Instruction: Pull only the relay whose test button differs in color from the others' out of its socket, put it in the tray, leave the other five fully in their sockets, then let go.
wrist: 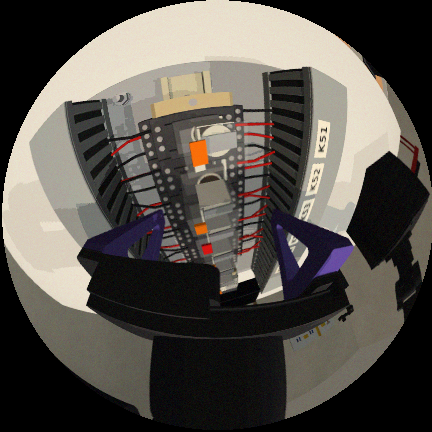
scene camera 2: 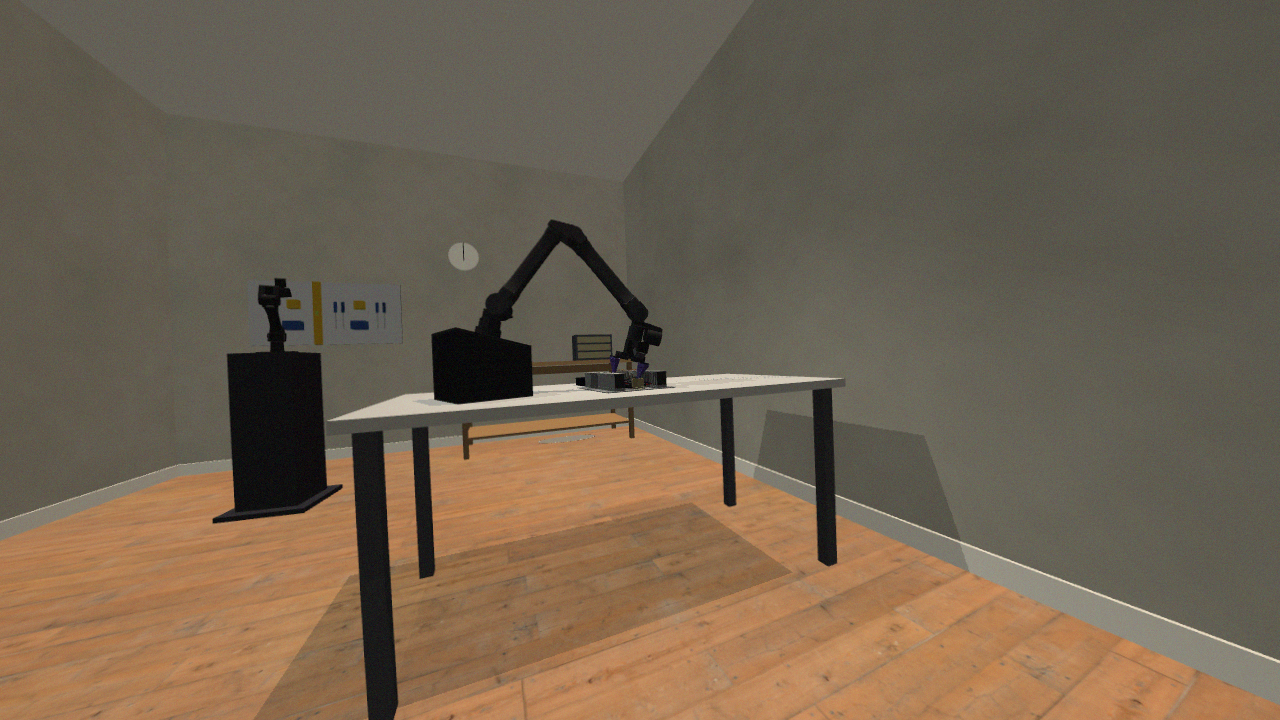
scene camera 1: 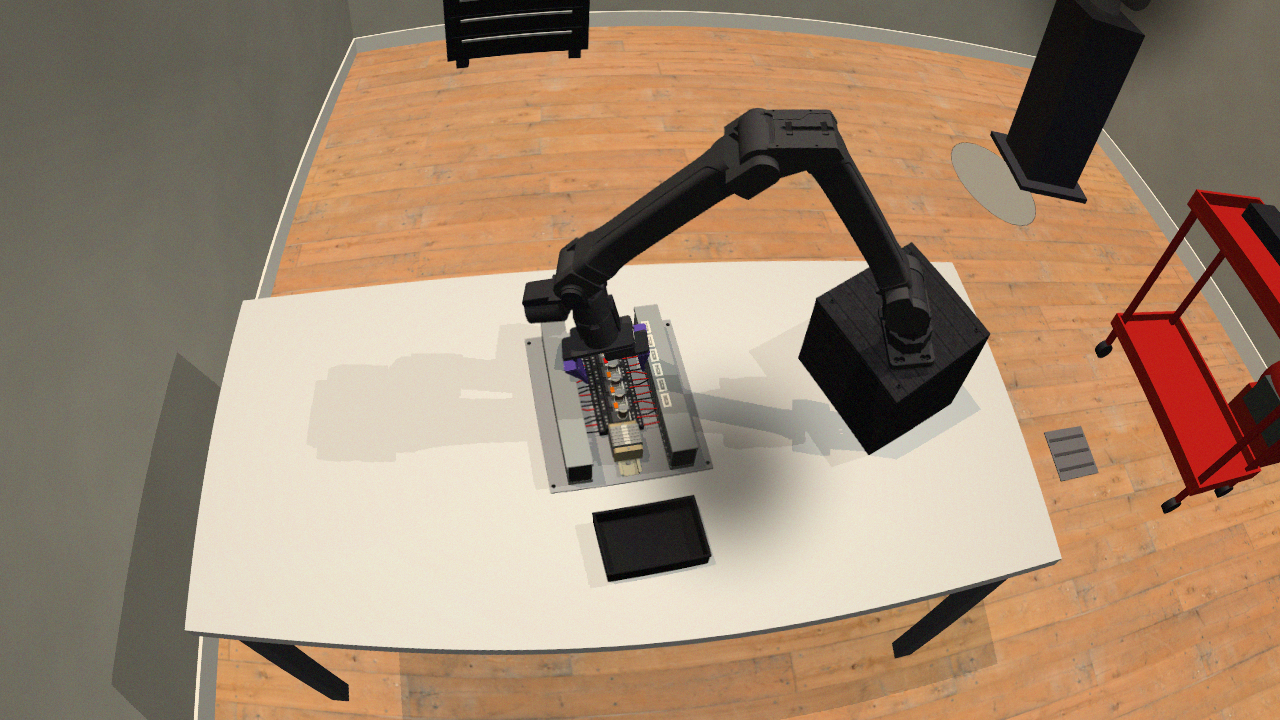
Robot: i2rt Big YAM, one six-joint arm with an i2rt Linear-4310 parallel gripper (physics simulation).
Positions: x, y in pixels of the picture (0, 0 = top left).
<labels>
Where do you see a relay panel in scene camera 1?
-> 605, 472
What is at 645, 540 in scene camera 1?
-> A black tray.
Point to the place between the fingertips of my gripper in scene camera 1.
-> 615, 375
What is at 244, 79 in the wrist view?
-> A relay panel.
</labels>
